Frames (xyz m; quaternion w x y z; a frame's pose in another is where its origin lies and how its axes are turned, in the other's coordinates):
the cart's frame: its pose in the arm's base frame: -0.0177 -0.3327 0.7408 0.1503 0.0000 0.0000 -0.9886
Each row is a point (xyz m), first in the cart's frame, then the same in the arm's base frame.
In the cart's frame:
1: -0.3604 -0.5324 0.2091
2: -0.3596 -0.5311 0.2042
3: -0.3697 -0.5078 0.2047
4: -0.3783 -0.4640 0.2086
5: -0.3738 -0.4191 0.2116
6: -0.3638 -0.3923 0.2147
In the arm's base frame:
1: 0.1682 0.2828 0.9499
2: 0.1678 0.2813 0.9450
3: 0.1844 0.2620 0.9455
4: 0.2056 0.2228 0.9494
5: 0.2147 0.1786 0.9524
6: 0.2131 0.1500 0.9555

